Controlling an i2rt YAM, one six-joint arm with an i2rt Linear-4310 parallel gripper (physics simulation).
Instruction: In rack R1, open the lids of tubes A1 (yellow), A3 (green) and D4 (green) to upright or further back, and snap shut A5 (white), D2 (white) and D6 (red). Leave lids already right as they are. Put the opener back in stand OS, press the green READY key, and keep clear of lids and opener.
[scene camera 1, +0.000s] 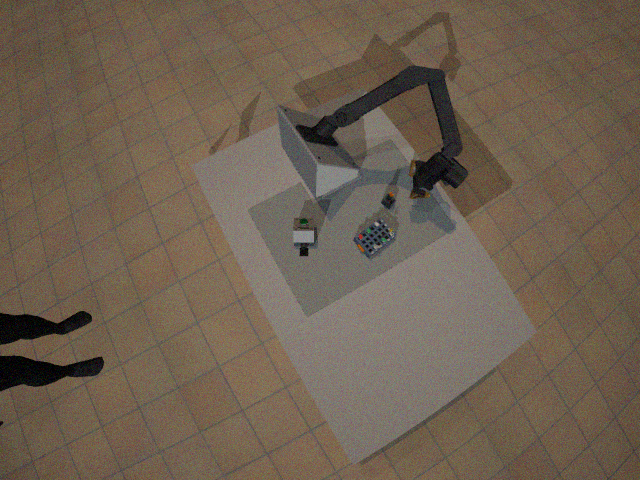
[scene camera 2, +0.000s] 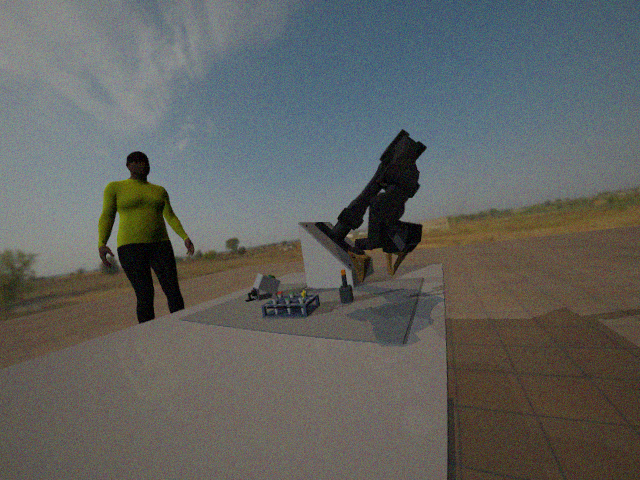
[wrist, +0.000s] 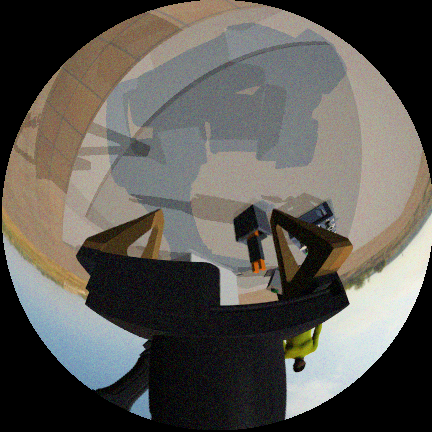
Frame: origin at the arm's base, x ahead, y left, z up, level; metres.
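Where they show: gripper, between the fingertips: (scene camera 1: 410, 187) (scene camera 2: 376, 278) (wrist: 216, 214); arm's base, origin of its link: (scene camera 1: 317, 137) (scene camera 2: 334, 238).
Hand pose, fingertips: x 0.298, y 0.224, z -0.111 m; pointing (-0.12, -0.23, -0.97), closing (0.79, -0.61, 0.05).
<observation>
Each offset is from my fingertips to the centre of the thing. "*": to the spot under its first point. Level surfaces: height alone.
My gripper (scene camera 1: 415, 181) (scene camera 2: 375, 277) (wrist: 216, 214) is open and empty, its two orange-brown fingers wide apart. It hangs above the mat's right side, beyond the opener stand. The dark opener {dx -0.008, dy -0.092, dz -0.013 m} (scene camera 2: 343, 279) (wrist: 255, 252) with an orange top stands upright in the dark stand OS {dx -0.006, dy -0.091, dz -0.039 m} (scene camera 1: 387, 201) (scene camera 2: 345, 296) (wrist: 249, 223). Rack R1 {dx +0.081, dy -0.219, dz -0.030 m} (scene camera 1: 381, 248) (scene camera 2: 289, 313) (wrist: 320, 215) stands beside it with white, green, red and yellow lids; their angles are too small to read. In the wrist view the right finger partly hides the rack. The green READY key (scene camera 1: 303, 221) (scene camera 2: 270, 276) (wrist: 275, 290) shows on its box.
The grey READY-key box {* dx -0.043, dy -0.437, dz +0.003 m} (scene camera 1: 303, 236) with a white panel stands left of the rack on the grey mat {dz -0.059 m} (scene camera 1: 310, 289) (scene camera 2: 310, 328). The arm's slanted pale base (scene camera 1: 336, 179) (scene camera 2: 321, 263) stands behind. A person (scene camera 2: 142, 217) in yellow stands beyond the table.
</observation>
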